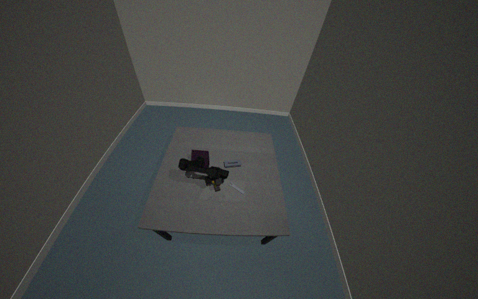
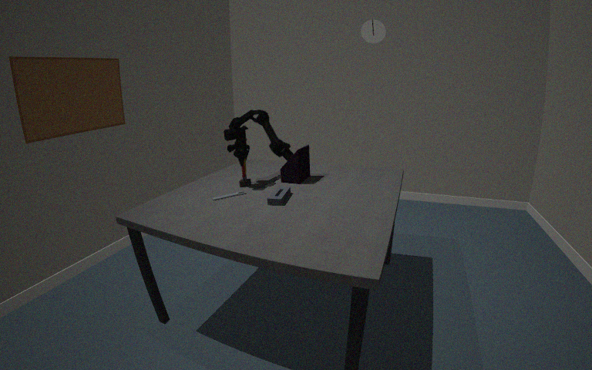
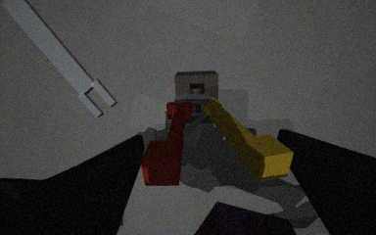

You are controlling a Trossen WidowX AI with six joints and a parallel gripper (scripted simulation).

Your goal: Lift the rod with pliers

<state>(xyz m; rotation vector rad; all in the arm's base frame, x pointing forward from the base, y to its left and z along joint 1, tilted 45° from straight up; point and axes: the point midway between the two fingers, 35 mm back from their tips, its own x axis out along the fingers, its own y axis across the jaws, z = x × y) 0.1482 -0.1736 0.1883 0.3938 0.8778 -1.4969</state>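
Now: the yellow handle 30 mm below my gripper tip and 20 mm behind it. From my gripper tip the other things lie so: holster block: 120 mm below, 10 mm ahead; then channel block: 280 mm to the left, 190 mm ahead, 110 mm below.
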